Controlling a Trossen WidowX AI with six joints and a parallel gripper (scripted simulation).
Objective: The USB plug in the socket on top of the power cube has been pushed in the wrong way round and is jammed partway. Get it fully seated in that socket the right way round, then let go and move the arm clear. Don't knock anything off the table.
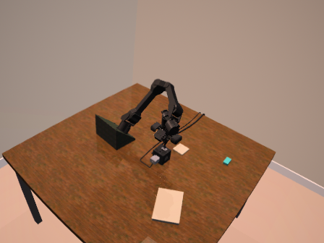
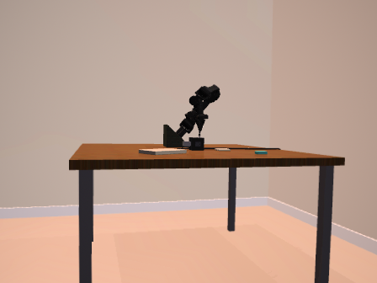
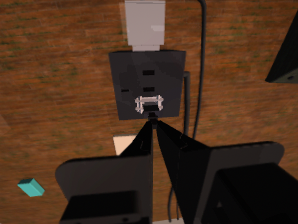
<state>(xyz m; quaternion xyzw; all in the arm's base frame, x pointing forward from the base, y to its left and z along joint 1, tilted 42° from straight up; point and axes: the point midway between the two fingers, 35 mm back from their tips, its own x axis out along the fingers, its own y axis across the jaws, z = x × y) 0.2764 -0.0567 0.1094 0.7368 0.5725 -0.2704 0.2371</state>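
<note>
The USB plug is 20 mm below my gripper tip. Also, from my gripper tip: teal block 350 mm ahead, 200 mm to the left, 110 mm below; then tan book 210 mm ahead, 310 mm to the right, 100 mm below; then small tan card 50 mm ahead, 130 mm to the left, 110 mm below.
</note>
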